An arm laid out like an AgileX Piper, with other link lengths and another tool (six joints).
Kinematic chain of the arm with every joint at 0, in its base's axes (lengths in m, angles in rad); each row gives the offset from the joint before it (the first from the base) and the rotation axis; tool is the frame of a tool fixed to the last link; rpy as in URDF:
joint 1: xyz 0 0 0.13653 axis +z
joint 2: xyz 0 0 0 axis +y
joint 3: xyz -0.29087 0 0.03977 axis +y
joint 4: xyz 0.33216 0 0.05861 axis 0.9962 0 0.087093
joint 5: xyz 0 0 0 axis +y
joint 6: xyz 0.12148 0 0.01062 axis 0.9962 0 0.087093
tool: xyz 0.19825 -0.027 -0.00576 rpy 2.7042 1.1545 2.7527
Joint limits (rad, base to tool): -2.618..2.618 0..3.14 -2.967..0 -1.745..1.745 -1.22..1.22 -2.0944..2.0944
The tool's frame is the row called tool.
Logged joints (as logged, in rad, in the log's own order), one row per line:
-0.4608, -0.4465, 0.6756, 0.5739, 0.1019, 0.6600
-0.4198, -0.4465, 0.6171, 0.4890, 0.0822, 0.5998
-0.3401, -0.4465, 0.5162, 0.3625, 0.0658, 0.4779
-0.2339, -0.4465, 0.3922, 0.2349, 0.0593, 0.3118
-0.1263, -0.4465, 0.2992, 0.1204, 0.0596, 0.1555
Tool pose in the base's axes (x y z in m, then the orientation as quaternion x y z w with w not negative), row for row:
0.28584, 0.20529, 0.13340, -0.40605, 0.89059, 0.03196, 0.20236
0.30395, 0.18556, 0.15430, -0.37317, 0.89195, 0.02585, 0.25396
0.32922, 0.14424, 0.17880, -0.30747, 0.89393, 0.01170, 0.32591
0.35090, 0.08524, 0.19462, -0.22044, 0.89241, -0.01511, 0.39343
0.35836, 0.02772, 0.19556, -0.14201, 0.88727, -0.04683, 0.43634
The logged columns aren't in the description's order. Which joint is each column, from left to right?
Columns, left to right: joint 3, joint 6, joint 5, joint 2, joint 4, joint 1.
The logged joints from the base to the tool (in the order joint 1, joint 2, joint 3, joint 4, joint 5, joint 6), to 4 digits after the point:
0.6600, 0.5739, -0.4608, 0.1019, 0.6756, -0.4465
0.5998, 0.4890, -0.4198, 0.0822, 0.6171, -0.4465
0.4779, 0.3625, -0.3401, 0.0658, 0.5162, -0.4465
0.3118, 0.2349, -0.2339, 0.0593, 0.3922, -0.4465
0.1555, 0.1204, -0.1263, 0.0596, 0.2992, -0.4465

